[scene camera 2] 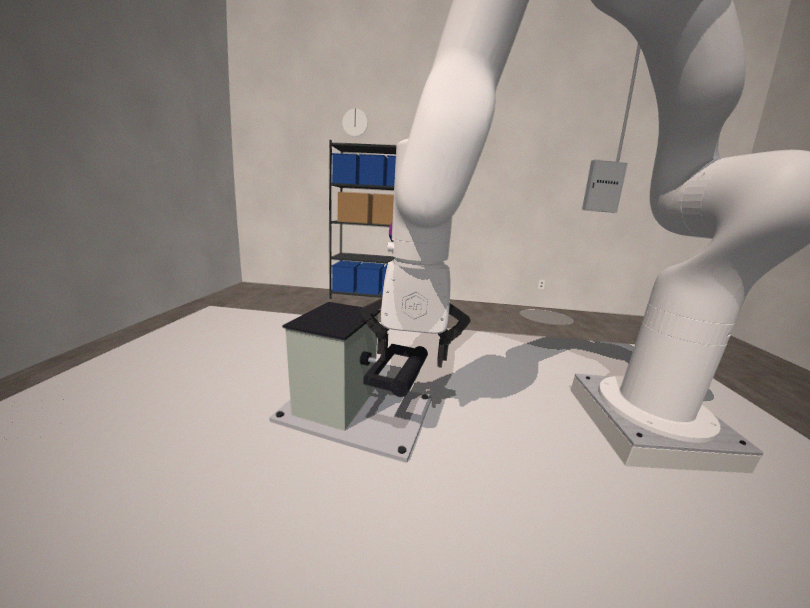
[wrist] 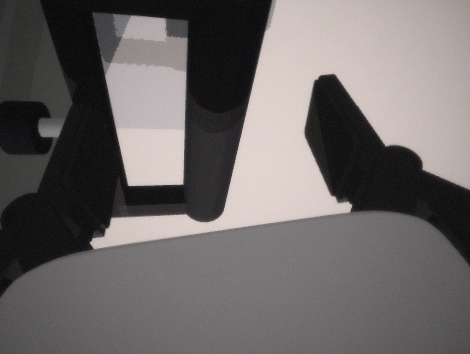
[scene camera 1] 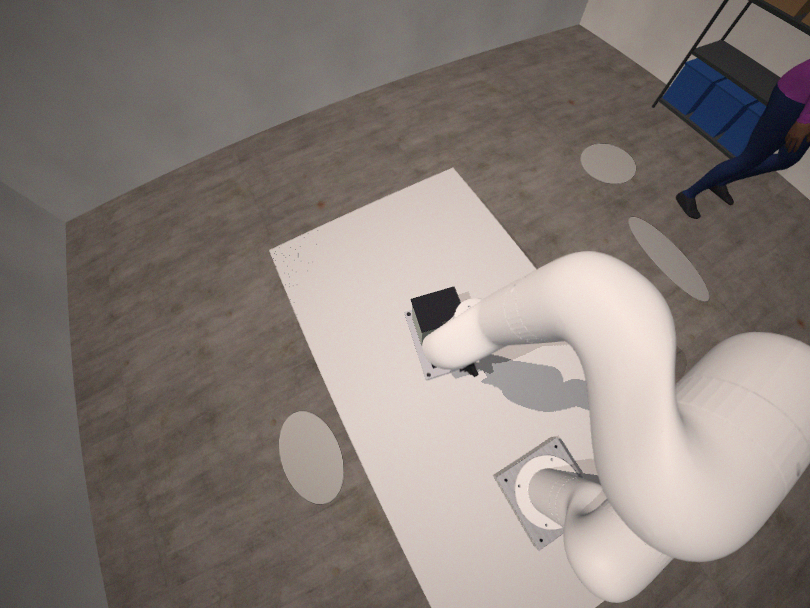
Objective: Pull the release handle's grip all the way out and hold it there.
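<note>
The release handle is a black rectangular frame with a thick round grip bar (scene camera 2: 410, 374) (wrist: 207, 165). A short pale rod (scene camera 2: 372, 360) (wrist: 49, 128) joins it to a black collar on the side of a pale green box (scene camera 2: 317, 379) with a black top (scene camera 1: 435, 307) (scene camera 2: 330, 319). The box stands on a grey plate (scene camera 1: 415, 346) (scene camera 2: 372, 442). My gripper (scene camera 2: 412, 361) (wrist: 210, 117) is open over the handle. In the wrist view the left finger is at the frame's box-side bar, the right finger stands apart beyond the grip, and the grip lies between them, untouched. The arm hides the handle in scene camera 1.
The white table (scene camera 1: 366, 261) (scene camera 2: 196, 497) carries the box and the arm's grey base plate (scene camera 1: 507, 481) (scene camera 2: 693, 458). A shelf rack (scene camera 1: 690, 52) (scene camera 2: 330, 215) with bins stands behind. A person (scene camera 1: 775, 121) is near it, mostly hidden behind the arm in scene camera 2.
</note>
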